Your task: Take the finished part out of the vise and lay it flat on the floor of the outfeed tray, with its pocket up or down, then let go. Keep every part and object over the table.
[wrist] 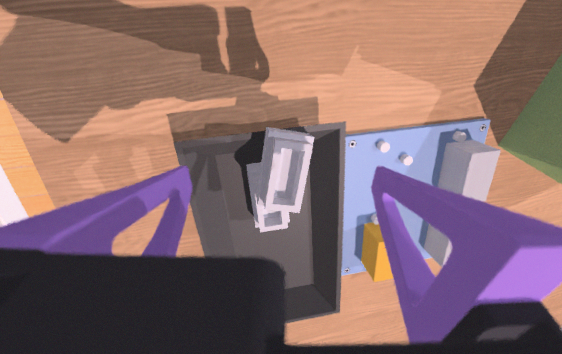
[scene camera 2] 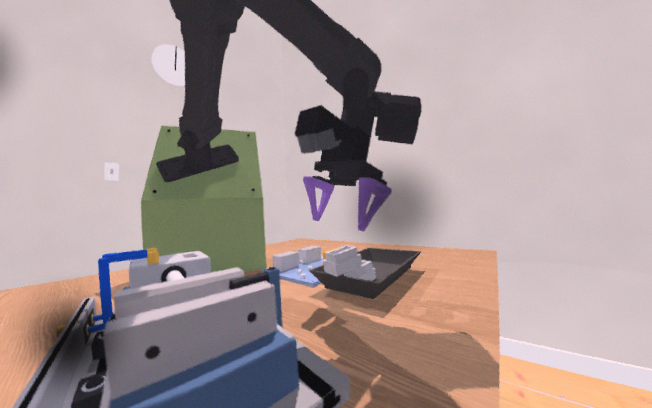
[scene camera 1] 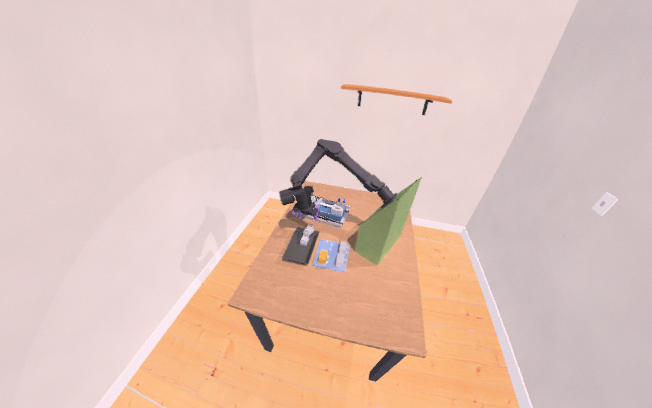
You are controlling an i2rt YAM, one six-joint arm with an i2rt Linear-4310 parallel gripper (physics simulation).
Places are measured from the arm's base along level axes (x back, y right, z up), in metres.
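Pixels of known places: gripper, between the fingertips: (wrist: 281, 176) (scene camera 2: 336, 225) (scene camera 1: 308, 218); arm's base, origin of its link: (scene camera 2: 200, 162) (scene camera 1: 390, 200).
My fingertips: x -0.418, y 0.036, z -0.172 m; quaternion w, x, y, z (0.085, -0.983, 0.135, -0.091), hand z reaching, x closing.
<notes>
Ahead of a thing's pixels: the offset from my fingertips to its middle. "spot": to the spot under its first point.
The dark outfeed tray (scene camera 1: 294, 254) (scene camera 2: 350, 289) (wrist: 327, 225) holds two pale grey pocketed parts at its end nearest the vise. One part @(dx +0.005, dy -0.028, dz -0.063 m) (scene camera 1: 308, 231) (scene camera 2: 342, 261) (wrist: 306, 175) sits higher, its pocket facing up, and overlaps the lower part @(dx -0.016, dy -0.064, dz -0.097 m) (scene camera 1: 304, 240) (scene camera 2: 367, 271) (wrist: 272, 229). I cannot tell which is the finished one. The vise @(dx +0.093, dy +0.207, dz -0.077 m) (scene camera 1: 327, 214) (scene camera 2: 195, 330) has grey jaw plates on a blue body; no part shows clearly between its jaws. My gripper (scene camera 2: 339, 225) (wrist: 281, 176) is open and empty, high above the tray end, its purple fingers to either side of the parts in the wrist view.
A light blue board @(spot: dx +0.129, dy -0.122, dz -0.111 m) (scene camera 1: 330, 249) (wrist: 365, 190) beside the tray carries white pegs, an orange block @(dx +0.090, dy -0.185, dz -0.100 m) (scene camera 1: 323, 257) (wrist: 375, 257) and grey blocks. A tall green pedestal (scene camera 1: 382, 235) (scene camera 2: 202, 225) (wrist: 542, 120) bears the arm. A blue bracket @(spot: dx +0.186, dy +0.239, dz -0.047 m) (scene camera 2: 104, 285) rises beside the vise.
</notes>
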